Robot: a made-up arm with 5 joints.
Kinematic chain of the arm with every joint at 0, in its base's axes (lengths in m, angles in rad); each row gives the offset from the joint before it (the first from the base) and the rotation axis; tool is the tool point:
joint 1: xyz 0 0 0.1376 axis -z
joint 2: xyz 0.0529 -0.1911 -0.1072 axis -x
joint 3: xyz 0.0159 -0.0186 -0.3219 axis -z
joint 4: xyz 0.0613 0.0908 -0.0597 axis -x
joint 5: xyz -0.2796 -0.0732 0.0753 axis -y
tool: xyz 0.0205 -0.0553 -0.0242
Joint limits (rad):
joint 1: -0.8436..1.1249
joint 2: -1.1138..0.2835
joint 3: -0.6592..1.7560
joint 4: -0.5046..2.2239
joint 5: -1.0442..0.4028
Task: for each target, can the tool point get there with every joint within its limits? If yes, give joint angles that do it. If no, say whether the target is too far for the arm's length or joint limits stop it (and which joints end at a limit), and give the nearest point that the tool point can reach.
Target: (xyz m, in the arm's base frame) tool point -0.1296 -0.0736 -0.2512
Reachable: yes | joints 0.1307 -0.5898 -0.2050 0.3161 0.1337
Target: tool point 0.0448 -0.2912 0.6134
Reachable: no: joint limits stop it (at a limit: joint 1, joint 2, joint 5) | nearest point 0.2003 -0.0833 0.1297 | short by 0.549 m
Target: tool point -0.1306 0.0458 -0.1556
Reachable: yes | joints -0.0792 -0.9257 0.2411 0.1417 0.1611
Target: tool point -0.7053 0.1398 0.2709
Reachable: no: joint limits stop it (at a limit: joint 2, joint 4, joint 5) | nearest point -0.2181 0.0432 0.0869 | short by 0.530 m
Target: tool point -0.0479 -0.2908 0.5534
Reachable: no: joint limits stop it (at a limit: joint 1, joint 2, joint 5) | nearest point 0.1882 -0.0816 0.1254 | short by 0.532 m
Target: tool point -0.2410 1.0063 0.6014
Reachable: no: too far | nearest point -0.0055 0.2890 0.1220 | short by 0.894 m
